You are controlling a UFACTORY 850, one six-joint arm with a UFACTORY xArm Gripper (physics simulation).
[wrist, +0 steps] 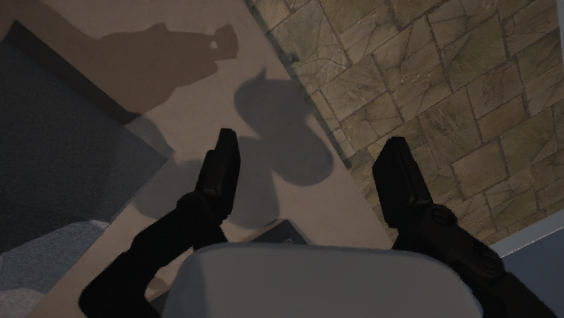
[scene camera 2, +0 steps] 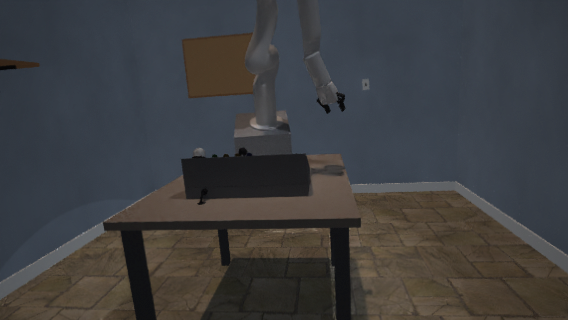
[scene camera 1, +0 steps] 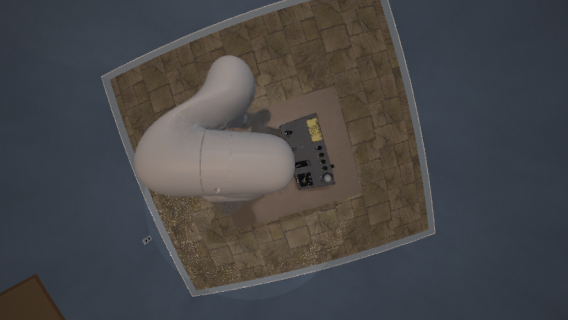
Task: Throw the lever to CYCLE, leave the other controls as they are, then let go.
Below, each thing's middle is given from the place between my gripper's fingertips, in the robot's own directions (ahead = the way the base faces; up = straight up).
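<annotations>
From my hand, the control panel [scene camera 2: 285, 175] is 33 cm ahead and 45 cm to the right, and it is also 19 cm below my hand.
</annotations>
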